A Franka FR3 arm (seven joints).
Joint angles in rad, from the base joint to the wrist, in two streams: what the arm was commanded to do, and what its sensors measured. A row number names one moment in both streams.
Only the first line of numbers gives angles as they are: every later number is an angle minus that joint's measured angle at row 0.
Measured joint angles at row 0:
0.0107, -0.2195, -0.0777, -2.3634, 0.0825, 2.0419, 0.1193
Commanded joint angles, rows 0 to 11:
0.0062, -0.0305, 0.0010, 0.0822, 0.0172, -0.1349, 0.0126
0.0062, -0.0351, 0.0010, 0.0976, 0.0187, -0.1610, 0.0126
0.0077, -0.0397, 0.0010, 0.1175, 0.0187, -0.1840, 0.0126
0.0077, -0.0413, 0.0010, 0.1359, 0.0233, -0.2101, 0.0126
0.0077, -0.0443, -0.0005, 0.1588, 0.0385, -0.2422, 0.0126
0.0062, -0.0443, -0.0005, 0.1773, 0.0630, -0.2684, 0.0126
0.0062, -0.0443, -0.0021, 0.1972, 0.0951, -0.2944, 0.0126
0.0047, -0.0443, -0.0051, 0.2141, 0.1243, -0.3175, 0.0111
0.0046, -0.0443, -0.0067, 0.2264, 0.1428, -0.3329, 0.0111
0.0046, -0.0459, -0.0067, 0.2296, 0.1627, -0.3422, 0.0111
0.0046, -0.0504, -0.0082, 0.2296, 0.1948, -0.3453, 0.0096
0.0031, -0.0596, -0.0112, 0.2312, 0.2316, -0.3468, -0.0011
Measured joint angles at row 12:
0.0024, -0.0436, -0.0019, 0.2131, 0.1441, -0.3120, 0.0008
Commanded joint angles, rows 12 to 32:
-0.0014, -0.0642, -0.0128, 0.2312, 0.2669, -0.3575, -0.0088
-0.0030, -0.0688, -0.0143, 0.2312, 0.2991, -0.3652, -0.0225
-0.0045, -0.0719, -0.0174, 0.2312, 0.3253, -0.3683, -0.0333
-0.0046, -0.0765, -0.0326, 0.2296, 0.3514, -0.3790, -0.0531
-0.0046, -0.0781, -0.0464, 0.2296, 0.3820, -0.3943, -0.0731
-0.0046, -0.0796, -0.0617, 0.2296, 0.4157, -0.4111, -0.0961
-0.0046, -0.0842, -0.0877, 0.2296, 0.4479, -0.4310, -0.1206
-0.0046, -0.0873, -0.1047, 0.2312, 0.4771, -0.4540, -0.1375
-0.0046, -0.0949, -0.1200, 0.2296, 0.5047, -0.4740, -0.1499
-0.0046, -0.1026, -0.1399, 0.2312, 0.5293, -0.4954, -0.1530
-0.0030, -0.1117, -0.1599, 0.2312, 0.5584, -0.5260, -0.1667
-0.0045, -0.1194, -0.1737, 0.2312, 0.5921, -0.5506, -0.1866
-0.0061, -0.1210, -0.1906, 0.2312, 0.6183, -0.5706, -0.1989
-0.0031, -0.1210, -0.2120, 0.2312, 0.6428, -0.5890, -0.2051
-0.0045, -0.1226, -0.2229, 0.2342, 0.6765, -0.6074, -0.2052
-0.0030, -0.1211, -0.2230, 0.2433, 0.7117, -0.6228, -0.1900
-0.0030, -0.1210, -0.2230, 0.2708, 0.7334, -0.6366, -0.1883
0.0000, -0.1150, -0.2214, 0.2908, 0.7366, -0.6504, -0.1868
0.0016, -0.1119, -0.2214, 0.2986, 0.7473, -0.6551, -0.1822
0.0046, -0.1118, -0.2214, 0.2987, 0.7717, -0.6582, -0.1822
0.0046, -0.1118, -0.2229, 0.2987, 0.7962, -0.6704, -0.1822
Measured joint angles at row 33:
-0.0015, -0.1182, -0.2191, 0.2729, 0.7326, -0.6291, -0.1852
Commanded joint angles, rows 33 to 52:
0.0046, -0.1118, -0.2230, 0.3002, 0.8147, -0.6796, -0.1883
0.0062, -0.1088, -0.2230, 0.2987, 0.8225, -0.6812, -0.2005
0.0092, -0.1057, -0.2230, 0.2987, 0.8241, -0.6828, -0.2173
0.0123, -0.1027, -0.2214, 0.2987, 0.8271, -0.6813, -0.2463
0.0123, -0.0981, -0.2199, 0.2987, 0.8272, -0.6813, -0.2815
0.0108, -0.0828, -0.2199, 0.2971, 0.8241, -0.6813, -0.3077
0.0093, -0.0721, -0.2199, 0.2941, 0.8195, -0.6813, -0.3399
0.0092, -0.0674, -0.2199, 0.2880, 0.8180, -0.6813, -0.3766
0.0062, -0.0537, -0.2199, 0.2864, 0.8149, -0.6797, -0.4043
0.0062, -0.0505, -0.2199, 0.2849, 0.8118, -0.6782, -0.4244
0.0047, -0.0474, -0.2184, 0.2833, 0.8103, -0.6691, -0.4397
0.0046, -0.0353, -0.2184, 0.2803, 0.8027, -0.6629, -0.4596
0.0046, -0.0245, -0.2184, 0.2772, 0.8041, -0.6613, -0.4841
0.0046, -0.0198, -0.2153, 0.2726, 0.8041, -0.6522, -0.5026
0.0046, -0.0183, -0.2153, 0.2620, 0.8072, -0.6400, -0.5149
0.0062, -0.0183, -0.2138, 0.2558, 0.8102, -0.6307, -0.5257
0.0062, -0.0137, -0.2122, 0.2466, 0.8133, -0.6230, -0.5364
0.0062, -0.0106, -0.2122, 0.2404, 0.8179, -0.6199, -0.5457
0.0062, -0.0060, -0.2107, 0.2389, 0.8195, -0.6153, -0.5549
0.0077, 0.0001, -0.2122, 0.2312, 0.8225, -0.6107, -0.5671
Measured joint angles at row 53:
0.0083, -0.0005, -0.2171, 0.2631, 0.8025, -0.6407, -0.5233
